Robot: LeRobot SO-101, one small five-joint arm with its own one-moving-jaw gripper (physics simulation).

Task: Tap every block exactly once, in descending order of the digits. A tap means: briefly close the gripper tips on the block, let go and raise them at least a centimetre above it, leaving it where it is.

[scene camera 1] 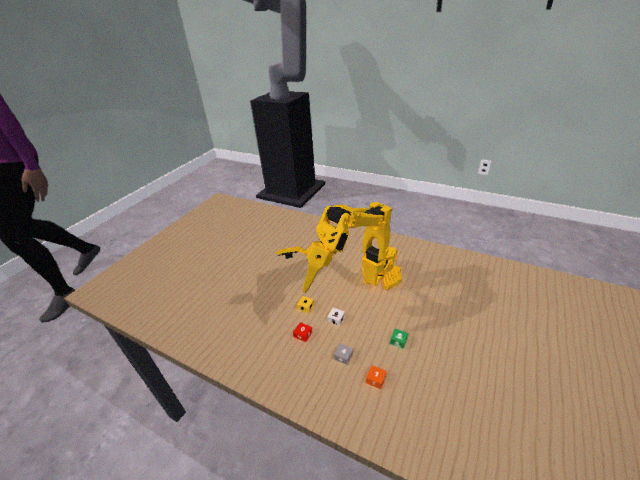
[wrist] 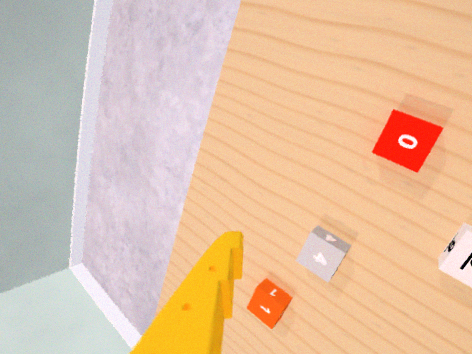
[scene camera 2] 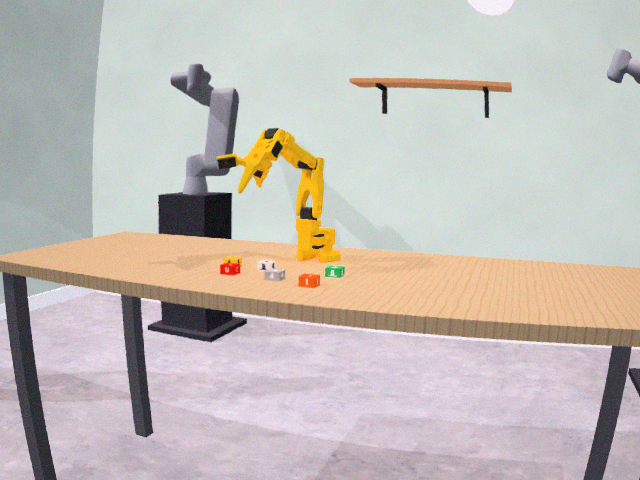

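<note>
My gripper [scene camera 1: 292, 271] [scene camera 2: 230, 176] is fully open and empty, high above the table behind the blocks; in the wrist view one notched jaw [wrist: 210, 300] shows. The red block [scene camera 1: 302, 332] [scene camera 2: 230, 269] [wrist: 407, 141] reads 0. The grey block [scene camera 1: 343, 353] [scene camera 2: 274, 274] [wrist: 323, 255] reads 4. The orange block [scene camera 1: 376, 377] [scene camera 2: 309, 281] [wrist: 270, 303] reads 1. The digits are too small or cut off to tell on the white block [scene camera 1: 336, 316] [scene camera 2: 266, 265] [wrist: 460, 260], the yellow block [scene camera 1: 305, 304] [scene camera 2: 232, 260] and the green block [scene camera 1: 399, 338] [scene camera 2: 334, 271]. Yellow and green do not show in the wrist view.
The blocks stand apart on the wooden table [scene camera 1: 491, 361] [scene camera 2: 465, 294] [wrist: 280, 100], in front of the arm's base [scene camera 1: 379, 273] [scene camera 2: 310, 242]. Behind the table a grey robot arm stands on a black pedestal [scene camera 1: 284, 144] [scene camera 2: 193, 214]. A person [scene camera 1: 15, 196] is at the far left.
</note>
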